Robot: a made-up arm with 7 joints.
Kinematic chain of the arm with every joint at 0, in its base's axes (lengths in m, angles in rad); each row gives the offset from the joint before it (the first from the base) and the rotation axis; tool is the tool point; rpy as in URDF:
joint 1: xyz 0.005 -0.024 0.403 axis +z
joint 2: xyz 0.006 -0.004 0 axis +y
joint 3: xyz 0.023 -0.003 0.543 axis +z
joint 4: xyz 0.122 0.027 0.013 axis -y
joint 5: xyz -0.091 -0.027 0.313 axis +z
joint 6: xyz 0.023 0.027 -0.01 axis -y
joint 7: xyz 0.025 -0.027 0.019 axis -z
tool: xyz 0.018 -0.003 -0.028 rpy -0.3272 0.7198 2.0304
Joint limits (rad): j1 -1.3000..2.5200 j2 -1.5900..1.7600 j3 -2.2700..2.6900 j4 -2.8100..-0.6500 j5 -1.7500..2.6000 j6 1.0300..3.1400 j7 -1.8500..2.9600
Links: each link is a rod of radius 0.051 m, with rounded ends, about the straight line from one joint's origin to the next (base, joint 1, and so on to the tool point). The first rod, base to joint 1, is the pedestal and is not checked.
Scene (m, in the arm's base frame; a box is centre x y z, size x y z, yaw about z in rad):
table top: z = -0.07
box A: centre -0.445 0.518 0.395 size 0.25 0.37 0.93 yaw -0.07
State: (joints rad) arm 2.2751 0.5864 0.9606 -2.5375 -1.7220 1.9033 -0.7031
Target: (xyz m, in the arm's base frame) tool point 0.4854 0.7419 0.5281
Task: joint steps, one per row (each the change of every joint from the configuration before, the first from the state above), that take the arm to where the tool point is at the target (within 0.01 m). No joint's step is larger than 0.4 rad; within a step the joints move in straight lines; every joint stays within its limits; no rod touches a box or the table.
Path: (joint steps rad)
1: -0.1263 -0.3615 -0.0059 0.2318 -0.0047 0.0509 0.1282
2: -0.1263 -0.3615 -0.0059 0.2318 -0.0046 0.0509 0.1281
3: -0.1263 -0.3614 -0.0058 0.2318 -0.0047 0.0509 0.1282
4: -0.1263 -0.3615 -0.0059 0.2318 -0.0047 0.0509 0.1281
5: -0.1262 -0.3615 -0.0059 0.2319 -0.0046 0.0509 0.1282
6: -0.1263 -0.3615 -0.0059 0.2318 -0.0047 0.0509 0.1282
7: -0.1253 0.3674 -0.1061 -0.0090 0.0000 -0.0849 -0.0336
8: -0.1253 0.3673 -0.1061 -0.0090 0.0000 -0.0848 -0.0335
9: -0.1253 0.3674 -0.1061 -0.0090 0.0000 -0.0849 -0.0335
10: -0.1253 0.3673 -0.1061 -0.0090 0.0000 -0.0849 -0.0335
11: -0.1253 0.3674 -0.1061 -0.0089 0.0000 -0.0848 -0.0335
12: -0.1253 0.3673 -0.1061 -0.0090 0.0000 -0.0849 -0.0336
13: -0.1253 0.3674 -0.1061 -0.0090 0.0000 -0.0849 -0.0335
14: 0.2787 0.0173 0.1366 0.2276 0.0000 0.1462 -0.3372

